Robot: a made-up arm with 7 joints. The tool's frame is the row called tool. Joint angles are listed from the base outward.
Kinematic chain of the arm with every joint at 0, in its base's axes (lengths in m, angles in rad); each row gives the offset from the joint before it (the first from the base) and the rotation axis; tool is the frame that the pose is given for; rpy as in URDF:
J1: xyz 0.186 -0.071 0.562 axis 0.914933 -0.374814 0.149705
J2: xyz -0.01 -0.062 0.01 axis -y
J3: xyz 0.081 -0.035 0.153 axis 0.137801 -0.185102 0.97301
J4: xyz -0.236 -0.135 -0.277 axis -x
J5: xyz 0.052 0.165 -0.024 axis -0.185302 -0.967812 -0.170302
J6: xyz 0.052 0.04 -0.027 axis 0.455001 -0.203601 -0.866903
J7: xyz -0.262 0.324 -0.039 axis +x
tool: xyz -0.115 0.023 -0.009 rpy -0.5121 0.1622 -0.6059
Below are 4 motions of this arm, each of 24 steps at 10 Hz.
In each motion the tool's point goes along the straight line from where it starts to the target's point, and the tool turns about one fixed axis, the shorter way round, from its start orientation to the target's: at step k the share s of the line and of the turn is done. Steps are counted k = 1, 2, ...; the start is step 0. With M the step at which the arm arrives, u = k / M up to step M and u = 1 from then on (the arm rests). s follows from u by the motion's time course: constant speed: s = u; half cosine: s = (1 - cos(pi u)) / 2; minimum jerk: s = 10 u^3 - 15 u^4 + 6 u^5.
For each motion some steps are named. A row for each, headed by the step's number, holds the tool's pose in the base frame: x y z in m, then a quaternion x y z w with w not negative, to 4 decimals.
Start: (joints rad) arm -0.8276 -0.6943 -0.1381 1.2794 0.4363 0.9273 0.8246
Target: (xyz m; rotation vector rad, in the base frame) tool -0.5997 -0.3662 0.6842 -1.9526 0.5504 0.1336
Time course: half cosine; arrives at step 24
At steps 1, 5, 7, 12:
1: -0.5305 -0.2929 0.3128 -0.5479 0.0824 -0.2903 0.7802
5: -0.5373 -0.3002 0.3497 -0.5831 0.0989 -0.2580 0.7640
7: -0.5438 -0.3070 0.3842 -0.6144 0.1140 -0.2273 0.7469
12: -0.5649 -0.3294 0.4977 -0.7067 0.1617 -0.1223 0.6778

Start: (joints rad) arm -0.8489 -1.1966 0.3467 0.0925 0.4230 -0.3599 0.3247
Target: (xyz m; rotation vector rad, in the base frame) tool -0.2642 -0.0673 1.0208 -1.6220 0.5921 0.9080
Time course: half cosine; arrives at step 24
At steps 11, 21, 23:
11: -0.2877 0.1158 0.9350 -0.5804 0.4882 0.1041 0.6434
21: -0.2658 -0.0550 1.0150 -0.6843 0.2689 0.3678 0.5693
23: -0.2644 -0.0659 1.0202 -0.6879 0.2533 0.3834 0.5618

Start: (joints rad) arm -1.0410 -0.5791 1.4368 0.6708 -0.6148 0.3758 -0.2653
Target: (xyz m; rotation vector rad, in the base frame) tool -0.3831 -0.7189 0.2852 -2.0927 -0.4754 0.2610
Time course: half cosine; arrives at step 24
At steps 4, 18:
4: -0.4414 -0.2308 0.7531 -0.7545 0.3224 0.1705 0.5456
18: -0.3923 -0.6423 0.3586 -0.8548 -0.1129 0.1192 0.4923

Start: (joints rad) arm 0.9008 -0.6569 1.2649 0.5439 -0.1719 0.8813 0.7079
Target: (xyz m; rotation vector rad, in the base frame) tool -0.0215 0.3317 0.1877 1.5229 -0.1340 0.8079
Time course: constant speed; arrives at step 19
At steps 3, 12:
3: -0.3140 0.0932 0.3118 0.5538 0.1780 0.2735 0.7660
12: -0.1495 0.2273 0.2420 0.6261 0.0453 0.3232 0.7081

